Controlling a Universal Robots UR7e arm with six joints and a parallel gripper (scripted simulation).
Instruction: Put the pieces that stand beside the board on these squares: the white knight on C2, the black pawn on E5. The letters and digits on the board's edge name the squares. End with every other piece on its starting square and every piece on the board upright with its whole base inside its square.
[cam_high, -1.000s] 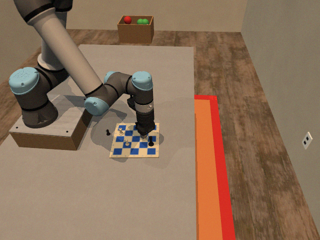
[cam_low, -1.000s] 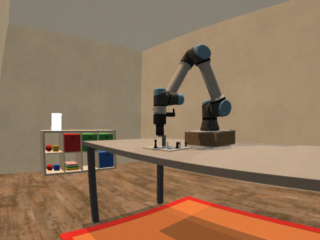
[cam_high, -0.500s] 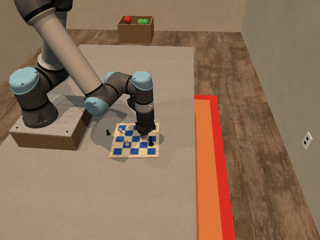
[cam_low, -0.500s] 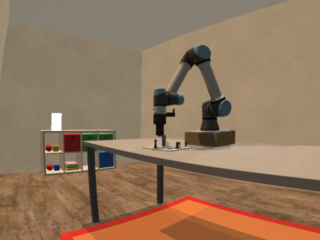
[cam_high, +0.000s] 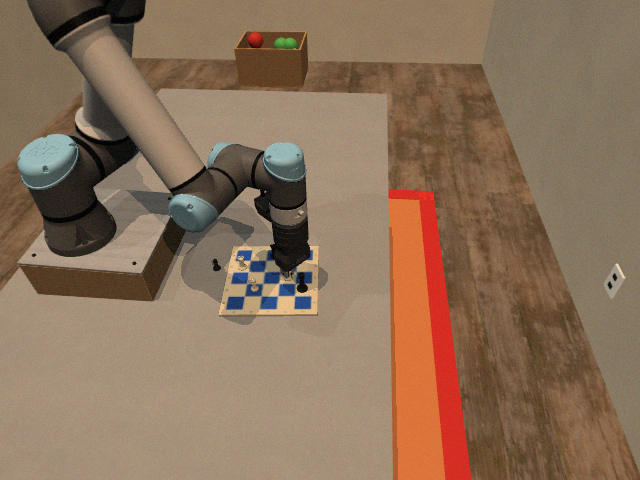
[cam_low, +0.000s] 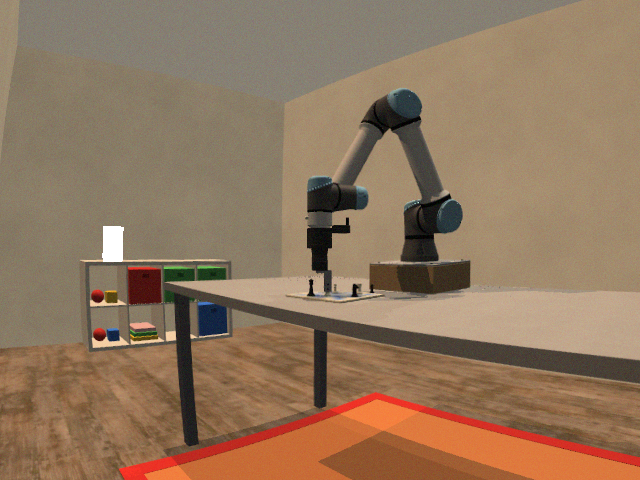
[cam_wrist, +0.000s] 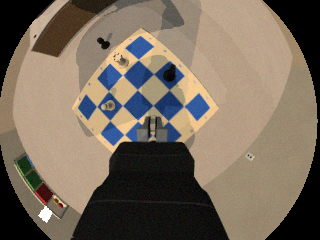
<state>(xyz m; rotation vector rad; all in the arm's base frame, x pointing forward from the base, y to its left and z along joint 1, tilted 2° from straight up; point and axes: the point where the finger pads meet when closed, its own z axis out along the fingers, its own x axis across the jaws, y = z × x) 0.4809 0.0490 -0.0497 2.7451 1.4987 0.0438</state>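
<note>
Now: hand 10 mm above the white knight. Round my hand: black pawn (180 mm behind, 20 mm below); then white pawn (70 mm behind, 50 mm to the right, 20 mm below); then chessboard (40 mm behind, 30 mm below, 10 mm to the right).
</note>
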